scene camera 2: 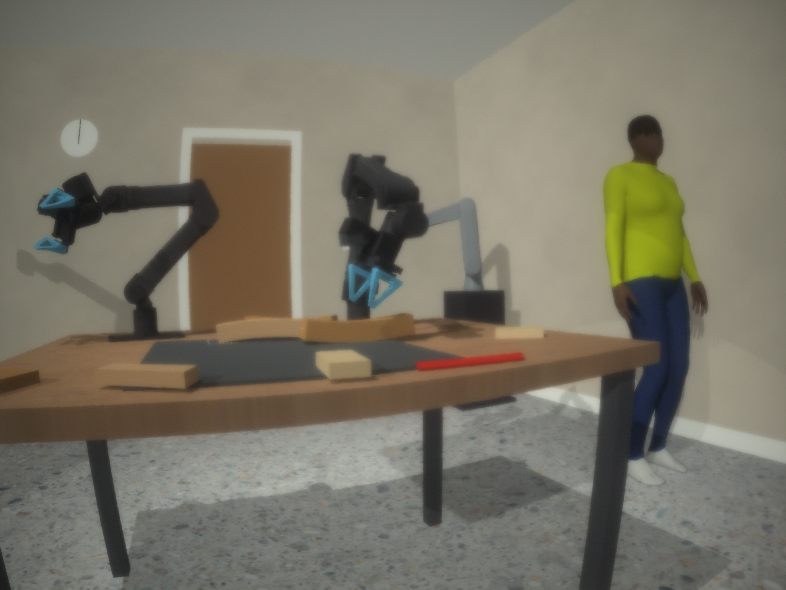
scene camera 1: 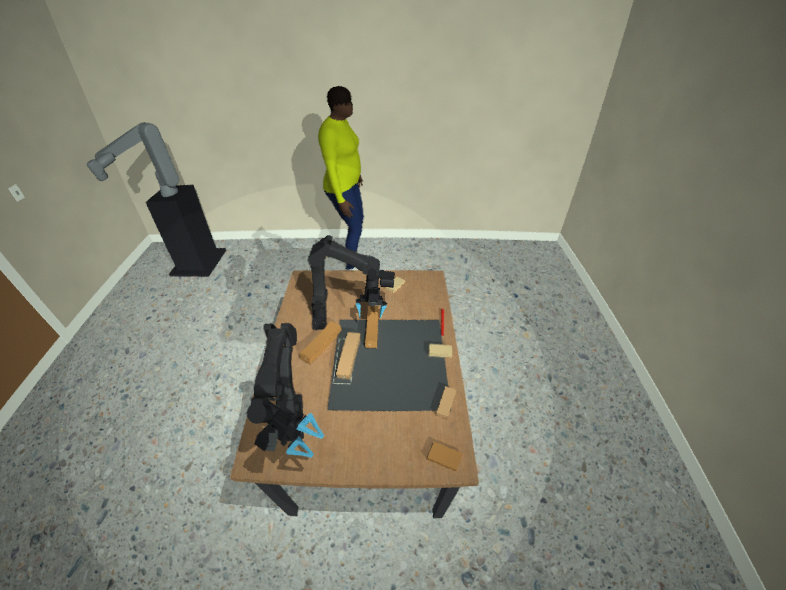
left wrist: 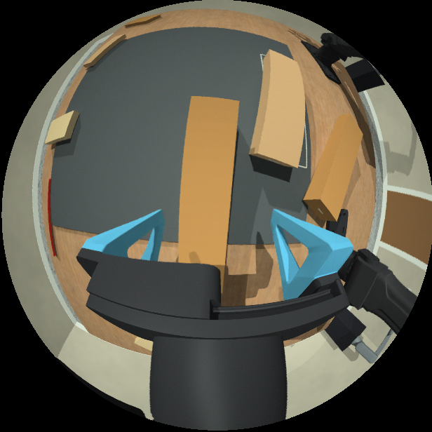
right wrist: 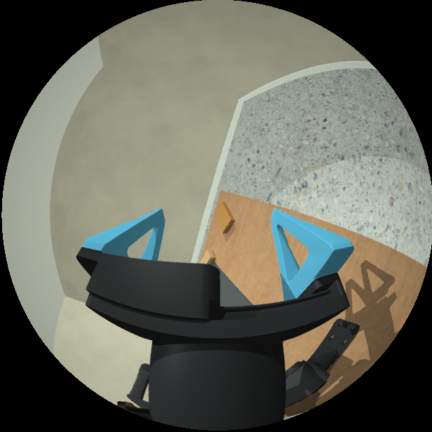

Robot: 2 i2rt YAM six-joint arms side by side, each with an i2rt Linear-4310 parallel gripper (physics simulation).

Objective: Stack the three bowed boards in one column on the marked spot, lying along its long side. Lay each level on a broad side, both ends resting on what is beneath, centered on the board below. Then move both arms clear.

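Note:
A light tan bowed board lies on the outlined marked spot at the mat's left edge. An orange bowed board lies partly on the mat, its far end past the mat's edge. Another orange board lies slanted on the wood left of the mat. My left gripper is open above the middle orange board's far end, fingers on either side in the wrist view. My right gripper is open and raised, away from the boards.
A pale block, a tan block and a brown block lie along the table's right side. A red bar lies near the right edge. A pale piece lies behind the left gripper. A person stands behind the table.

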